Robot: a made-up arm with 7 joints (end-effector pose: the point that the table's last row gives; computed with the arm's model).
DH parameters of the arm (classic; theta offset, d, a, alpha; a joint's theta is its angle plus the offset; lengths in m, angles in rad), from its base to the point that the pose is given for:
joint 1: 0 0.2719 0 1.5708
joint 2: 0 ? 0 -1.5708
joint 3: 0 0.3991 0.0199 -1.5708
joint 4: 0 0.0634 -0.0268 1.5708
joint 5: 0 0.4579 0 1.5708
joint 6: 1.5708 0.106 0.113 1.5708
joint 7: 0 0.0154 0 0
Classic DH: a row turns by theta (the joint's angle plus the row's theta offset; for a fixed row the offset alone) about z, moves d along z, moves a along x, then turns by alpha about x.
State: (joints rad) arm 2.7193 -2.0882 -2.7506 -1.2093 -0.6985 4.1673 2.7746
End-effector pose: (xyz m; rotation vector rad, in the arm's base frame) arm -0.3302 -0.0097 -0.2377 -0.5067 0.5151 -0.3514
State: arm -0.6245 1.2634 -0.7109 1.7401 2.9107 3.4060 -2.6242
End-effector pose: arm -0.2792 -0.0041 0.7477 -1.6472 2.0661 -1.0040
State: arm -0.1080 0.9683 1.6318 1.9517 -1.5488 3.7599 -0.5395
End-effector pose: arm -0.3000 0.3747 0.4653 1.6856 -1.2959 -0.3364
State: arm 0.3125 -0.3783 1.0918 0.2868 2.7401 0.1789 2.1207
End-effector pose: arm 0.2288 0.2758 1.1655 -0.4959 -1.1655 2.8076
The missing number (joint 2, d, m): 0.0587
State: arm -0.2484 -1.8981 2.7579 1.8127 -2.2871 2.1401 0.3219
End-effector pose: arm 0.4356 -0.2079 0.6130 0.3016 -0.1270 -2.0446
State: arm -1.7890 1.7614 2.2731 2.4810 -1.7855 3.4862 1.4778
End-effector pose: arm 0.1894 0.1161 -0.0300 -2.3549 -0.3876 1.2712
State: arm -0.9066 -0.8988 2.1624 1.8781 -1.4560 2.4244 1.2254
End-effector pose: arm 0.2403 0.0503 0.8079 -0.4609 -0.6889 -0.9284
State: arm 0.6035 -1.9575 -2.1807 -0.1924 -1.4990 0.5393 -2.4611
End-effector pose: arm 0.6041 0.4952 -0.2707 -1.1009 -0.5957 -1.4937
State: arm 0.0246 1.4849 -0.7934 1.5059 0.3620 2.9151 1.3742
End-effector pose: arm -0.4192 -0.3670 0.5325 1.8766 -0.2210 -1.5676
